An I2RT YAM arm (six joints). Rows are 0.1 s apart.
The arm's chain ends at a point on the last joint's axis. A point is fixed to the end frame.
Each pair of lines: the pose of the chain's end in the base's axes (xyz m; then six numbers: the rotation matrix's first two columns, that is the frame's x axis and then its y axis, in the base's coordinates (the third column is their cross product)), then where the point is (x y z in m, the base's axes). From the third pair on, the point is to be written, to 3 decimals.
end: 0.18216, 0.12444, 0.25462, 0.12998, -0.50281, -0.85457, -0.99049, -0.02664, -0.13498
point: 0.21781 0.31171 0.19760
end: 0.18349, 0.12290, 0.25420, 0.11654, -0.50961, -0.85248, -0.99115, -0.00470, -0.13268
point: 0.22326 0.30904 0.19622
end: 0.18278, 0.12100, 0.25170, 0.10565, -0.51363, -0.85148, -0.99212, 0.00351, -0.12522
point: 0.224 0.307 0.193
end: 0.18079, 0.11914, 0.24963, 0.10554, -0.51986, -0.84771, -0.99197, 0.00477, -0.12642
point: 0.222 0.304 0.189
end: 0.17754, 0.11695, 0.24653, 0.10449, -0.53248, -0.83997, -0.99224, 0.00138, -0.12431
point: 0.219 0.301 0.183
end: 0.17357, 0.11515, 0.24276, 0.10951, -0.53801, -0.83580, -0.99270, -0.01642, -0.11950
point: 0.211 0.299 0.178
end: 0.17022, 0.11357, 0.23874, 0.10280, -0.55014, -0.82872, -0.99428, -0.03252, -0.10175
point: 0.204 0.297 0.170
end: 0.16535, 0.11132, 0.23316, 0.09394, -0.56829, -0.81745, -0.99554, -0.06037, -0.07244
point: 0.192 0.294 0.159
